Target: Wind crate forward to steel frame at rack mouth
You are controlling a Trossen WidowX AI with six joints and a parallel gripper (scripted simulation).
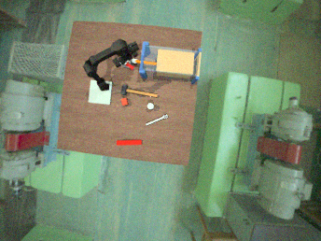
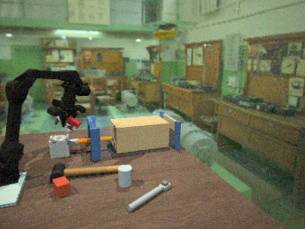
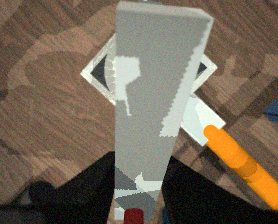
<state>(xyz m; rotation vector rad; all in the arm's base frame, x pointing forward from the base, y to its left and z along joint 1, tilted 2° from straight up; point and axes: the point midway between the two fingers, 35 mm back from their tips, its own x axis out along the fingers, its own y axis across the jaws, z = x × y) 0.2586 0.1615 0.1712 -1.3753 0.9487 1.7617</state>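
The winch handle lies 1 cm to the right of my gripper tip and 2 cm above it. The rest, counted from my gripper tip: red knob: 3 cm ahead, 5 cm to the right, 2 cm above; then winch: 4 cm behind, 5 cm to the left, 13 cm below; then blue steel frame: 13 cm ahead, 2 cm to the left, 6 cm below.
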